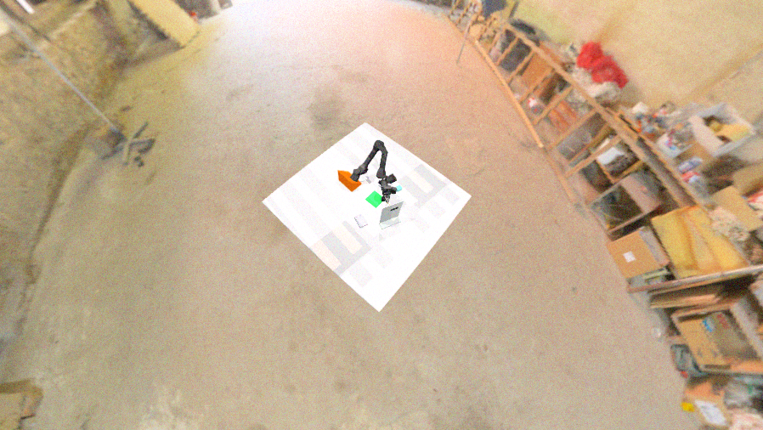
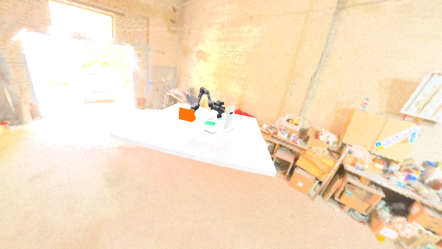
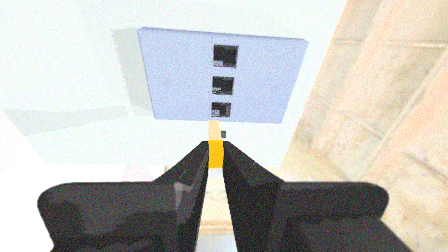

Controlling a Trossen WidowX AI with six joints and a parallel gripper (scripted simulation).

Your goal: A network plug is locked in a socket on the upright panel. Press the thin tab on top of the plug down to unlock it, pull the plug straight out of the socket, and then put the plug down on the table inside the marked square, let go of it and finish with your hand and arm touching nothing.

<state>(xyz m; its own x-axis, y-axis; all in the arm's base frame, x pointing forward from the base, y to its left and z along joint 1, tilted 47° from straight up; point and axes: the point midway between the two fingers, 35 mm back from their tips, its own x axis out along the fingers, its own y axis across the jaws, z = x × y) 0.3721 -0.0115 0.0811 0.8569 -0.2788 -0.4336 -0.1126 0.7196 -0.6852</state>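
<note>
Now: the green marked square 160 mm behind my gripper tip, 20 mm to the left of it and 180 mm below it. Round my gripper tip: network plug (right at my gripper tip); small cyan object (120 mm behind, 250 mm to the left, 170 mm below); white panel (70 mm ahead, 10 mm to the right, 60 mm below).
</note>
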